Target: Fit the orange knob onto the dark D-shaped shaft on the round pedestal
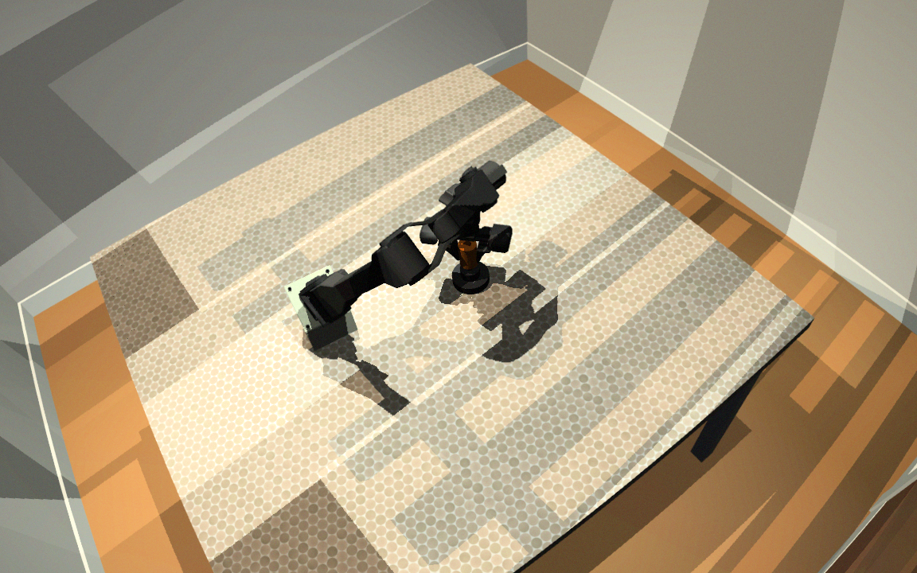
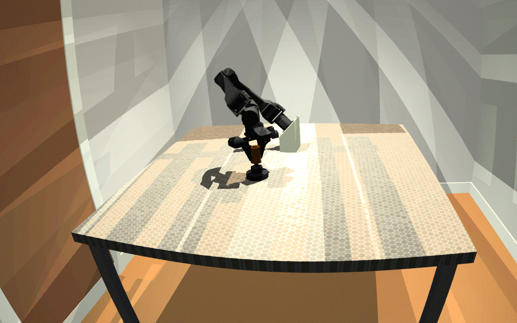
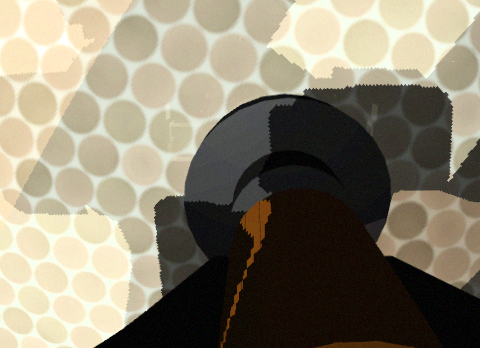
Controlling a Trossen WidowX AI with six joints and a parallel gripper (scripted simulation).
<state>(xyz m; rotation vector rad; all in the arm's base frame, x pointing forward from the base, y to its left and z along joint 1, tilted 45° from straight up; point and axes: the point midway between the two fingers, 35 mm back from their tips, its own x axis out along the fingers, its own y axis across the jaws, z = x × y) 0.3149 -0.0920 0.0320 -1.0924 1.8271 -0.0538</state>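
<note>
Now: gripper tip 2 cm below the orange knob. The rest, counted from my gripper tip: dark round pedestal (4 cm below).
</note>
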